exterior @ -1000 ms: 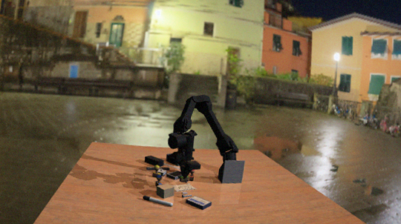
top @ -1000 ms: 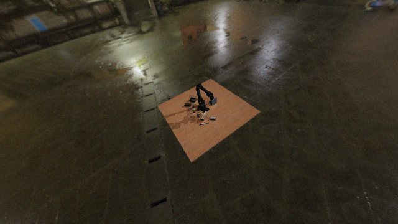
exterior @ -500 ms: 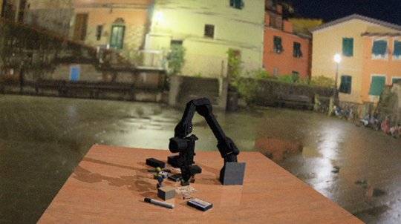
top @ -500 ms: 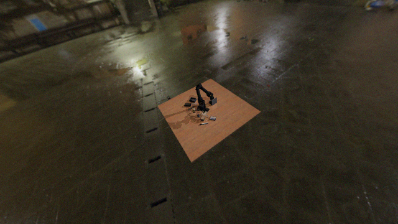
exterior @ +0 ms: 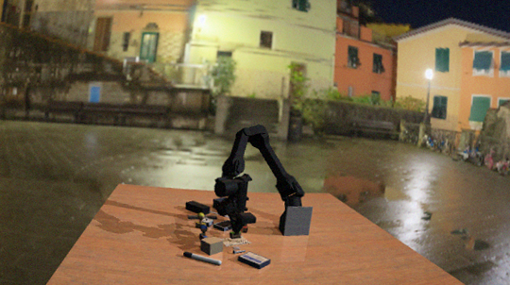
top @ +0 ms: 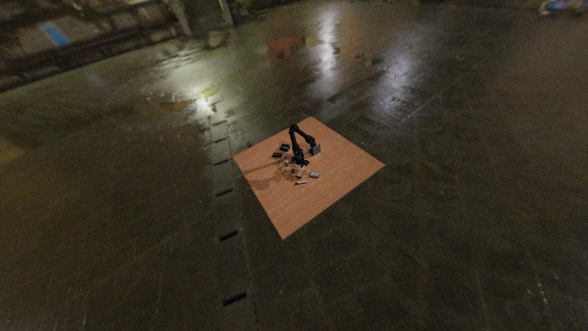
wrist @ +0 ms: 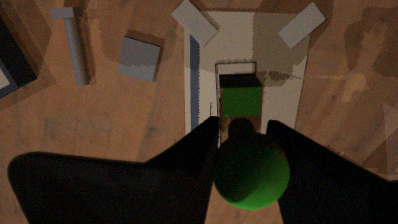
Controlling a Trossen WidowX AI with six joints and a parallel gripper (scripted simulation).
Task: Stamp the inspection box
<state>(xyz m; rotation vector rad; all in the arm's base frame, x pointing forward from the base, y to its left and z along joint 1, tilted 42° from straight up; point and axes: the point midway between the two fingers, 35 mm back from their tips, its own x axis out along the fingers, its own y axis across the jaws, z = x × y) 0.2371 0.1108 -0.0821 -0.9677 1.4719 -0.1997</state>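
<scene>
Right now my gripper tip is 40 mm above the white card. Also, from my gripper tip: blue stamp: 120 mm ahead, 20 mm to the left, 20 mm below; PASS stamp: right at my gripper tip; red-knob stamp: 120 mm to the right, 40 mm behind, 20 mm below.
</scene>
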